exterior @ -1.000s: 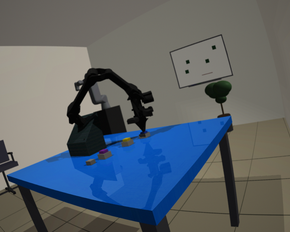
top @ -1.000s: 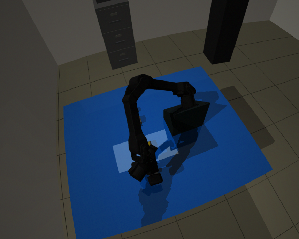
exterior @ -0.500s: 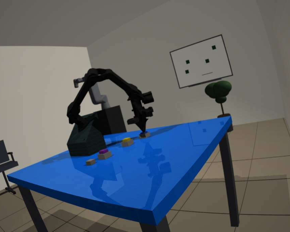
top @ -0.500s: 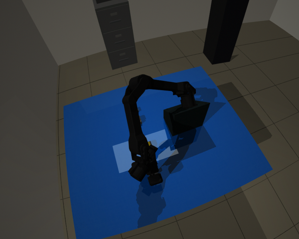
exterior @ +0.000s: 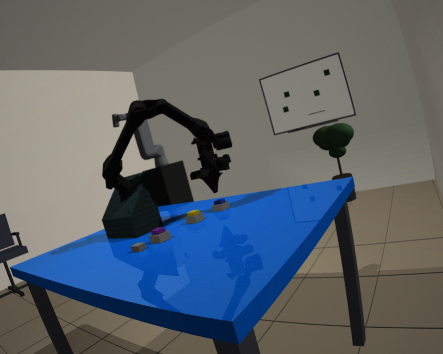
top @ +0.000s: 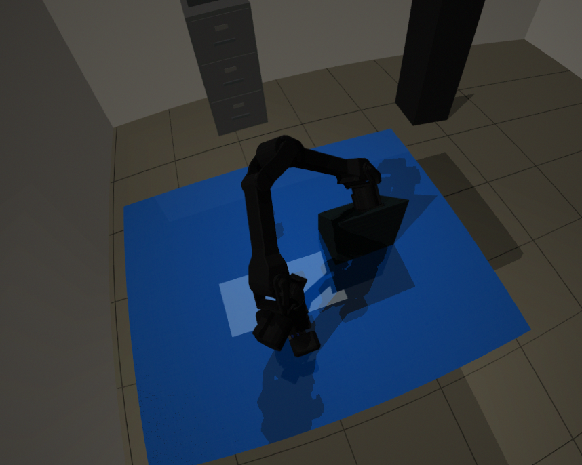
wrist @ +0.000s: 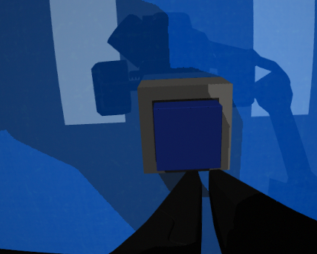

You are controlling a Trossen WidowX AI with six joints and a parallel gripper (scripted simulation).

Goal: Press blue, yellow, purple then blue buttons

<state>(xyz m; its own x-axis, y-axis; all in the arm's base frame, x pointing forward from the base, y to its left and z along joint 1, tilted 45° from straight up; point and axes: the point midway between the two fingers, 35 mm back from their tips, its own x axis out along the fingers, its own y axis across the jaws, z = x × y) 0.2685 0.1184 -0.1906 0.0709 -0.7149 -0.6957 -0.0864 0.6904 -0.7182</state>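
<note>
My gripper tip is 4 cm above the blue button. Round my gripper tip: purple button: 2 cm ahead, 32 cm to the right, 4 cm below; then small grey block: 1 cm ahead, 40 cm to the right, 6 cm below; then yellow button: 1 cm behind, 14 cm to the right, 4 cm below.
</note>
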